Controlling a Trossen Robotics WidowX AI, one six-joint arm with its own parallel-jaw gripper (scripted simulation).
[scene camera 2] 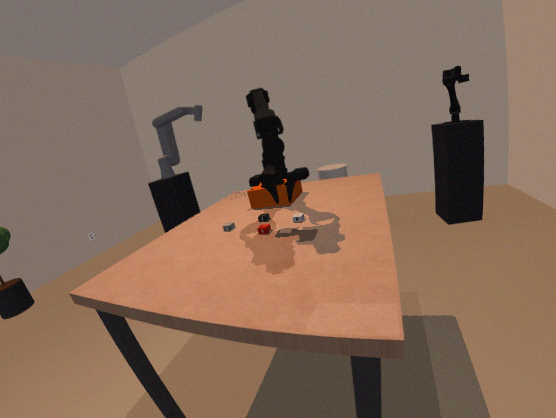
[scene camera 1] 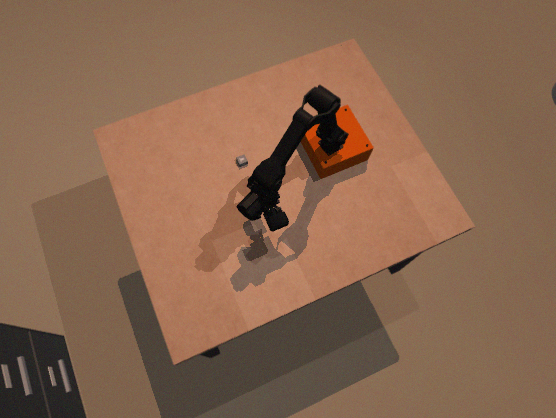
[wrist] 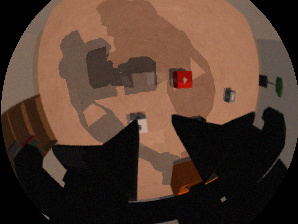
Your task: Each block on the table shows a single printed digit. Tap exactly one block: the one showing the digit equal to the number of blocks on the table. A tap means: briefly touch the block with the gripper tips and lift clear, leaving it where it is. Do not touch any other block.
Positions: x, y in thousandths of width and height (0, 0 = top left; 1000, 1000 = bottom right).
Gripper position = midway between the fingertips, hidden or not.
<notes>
In view: the gripper (scene camera 2: 512, 484).
The gripper also shows in the wrist view (wrist: 522, 538).
</notes>
